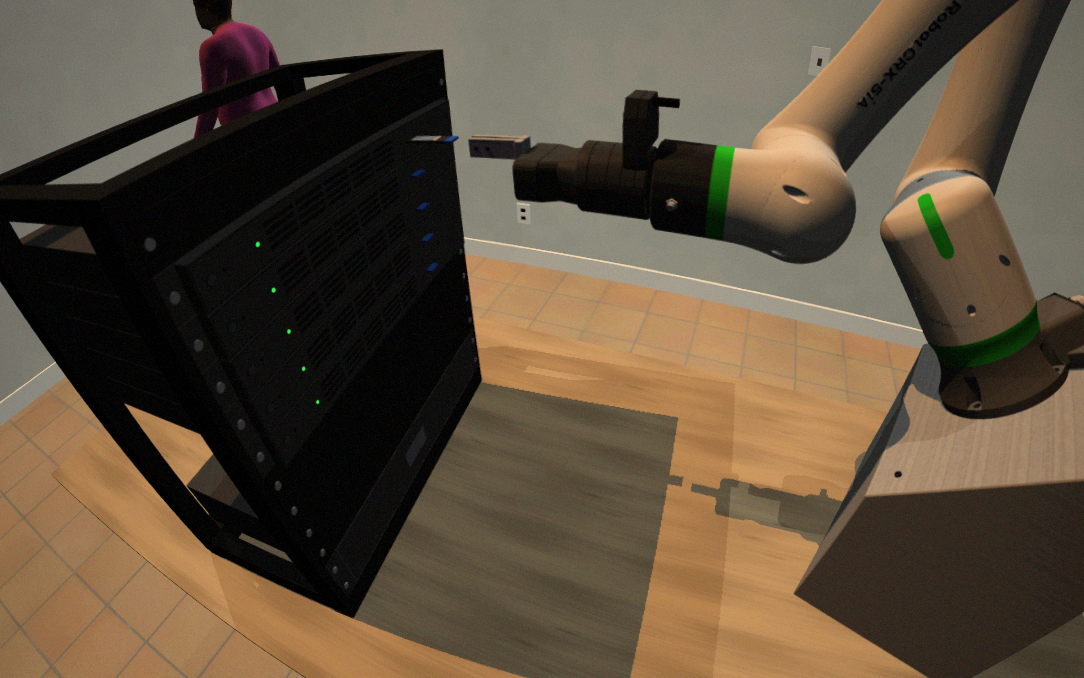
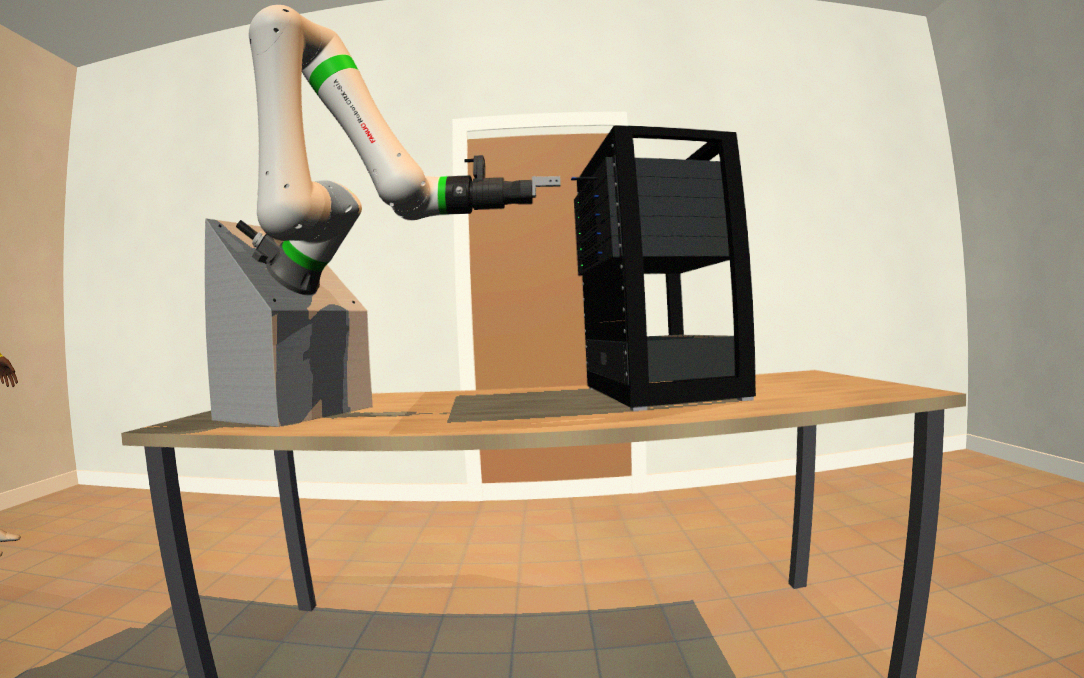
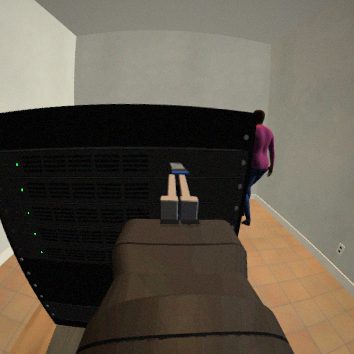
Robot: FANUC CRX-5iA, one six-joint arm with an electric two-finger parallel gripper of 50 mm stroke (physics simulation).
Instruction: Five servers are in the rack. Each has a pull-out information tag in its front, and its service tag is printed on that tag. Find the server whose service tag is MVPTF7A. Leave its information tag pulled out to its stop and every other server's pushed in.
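Where they show: gripper, between the fingertips: (image 1: 472,145) (image 2: 560,181) (image 3: 175,184); arm's base, origin of its link: (image 1: 1001,381) (image 2: 291,275).
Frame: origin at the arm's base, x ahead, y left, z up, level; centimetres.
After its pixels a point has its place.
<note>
The rack (image 1: 415,343) @(x 74.0, y -11.0, z -8.7 cm) (image 2: 643,343) @(x 74.4, y -30.3, z -19.6 cm) (image 3: 125,125) @(x 74.4, y -8.4, z 24.0 cm) holds five servers, one above another, each with a green light. The top server's information tag (image 1: 434,139) @(x 68.4, y -14.6, z 18.7 cm) (image 2: 585,178) @(x 69.1, y -15.4, z 18.6 cm) (image 3: 178,167) @(x 68.5, y -15.2, z 18.7 cm) is pulled out, with a pale face and a blue front edge; its print cannot be read. The blue ends of the second tag (image 1: 418,172) @(x 71.3, y -15.5, z 14.4 cm), third tag (image 1: 422,206) @(x 71.4, y -15.3, z 9.9 cm), fourth tag (image 1: 426,237) @(x 71.5, y -15.4, z 5.5 cm) and fifth tag (image 1: 431,267) @(x 71.4, y -15.2, z 1.0 cm) sit close to the server fronts. My gripper (image 1: 471,146) @(x 63.7, y -13.4, z 18.2 cm) (image 2: 559,181) @(x 63.7, y -13.4, z 18.2 cm) (image 3: 175,184) @(x 63.7, y -13.4, z 18.2 cm) is shut and empty, in front of the top tag with a gap between them.
The rack stands on a wooden table (image 1: 559,369) @(x 57.1, y -35.3, z -33.4 cm) (image 2: 511,439) @(x 43.7, y -41.9, z -34.5 cm). The arm's pedestal (image 1: 943,559) @(x 9.5, y 16.3, z -11.5 cm) (image 2: 239,343) @(x -11.1, y -11.6, z -15.5 cm) stands opposite the rack's front. A person in a pink top (image 1: 239,67) (image 3: 263,145) is beyond the rack. A dark shadow lies on the table before the rack.
</note>
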